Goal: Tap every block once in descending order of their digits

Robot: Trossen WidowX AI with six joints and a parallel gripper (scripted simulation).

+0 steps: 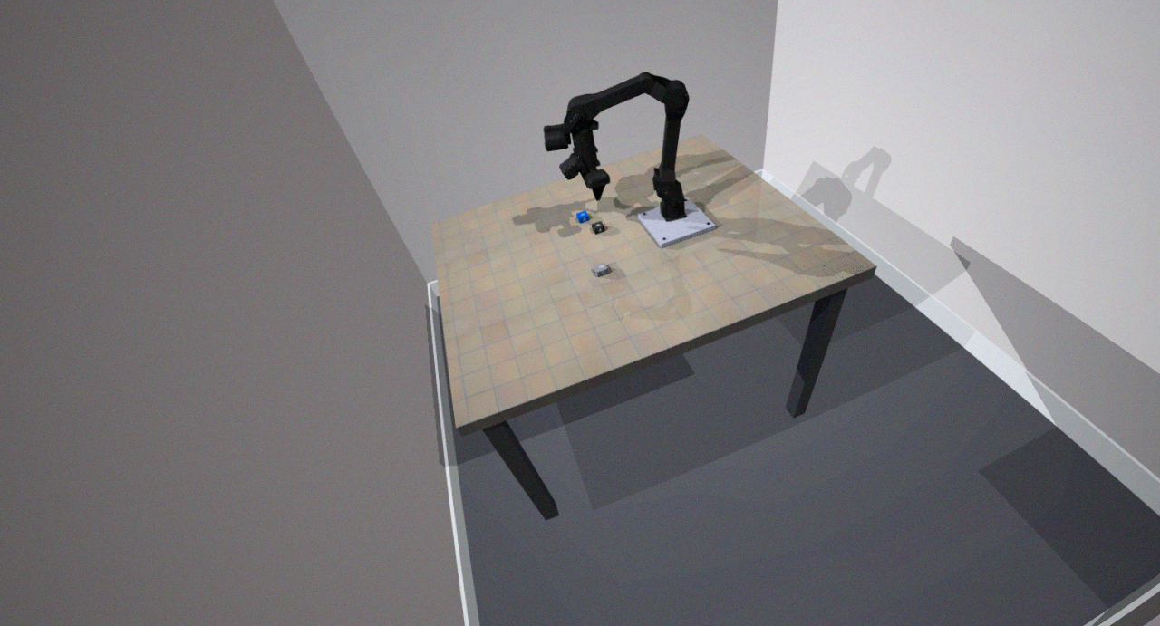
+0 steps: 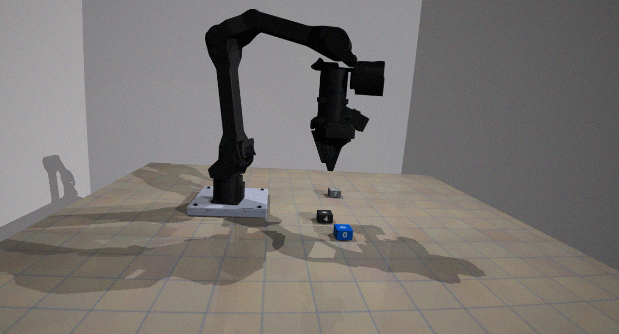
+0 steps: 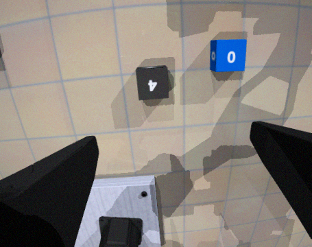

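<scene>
The grey block marked 7 is 21 cm to the left of my gripper tip, 12 cm below it and 4 cm ahead of it. From my gripper tip the other things lie so: blue block marked 0: 12 cm below, 7 cm to the right, 4 cm ahead; black block marked 4: 12 cm below, 1 cm to the left, 1 cm ahead.
</scene>
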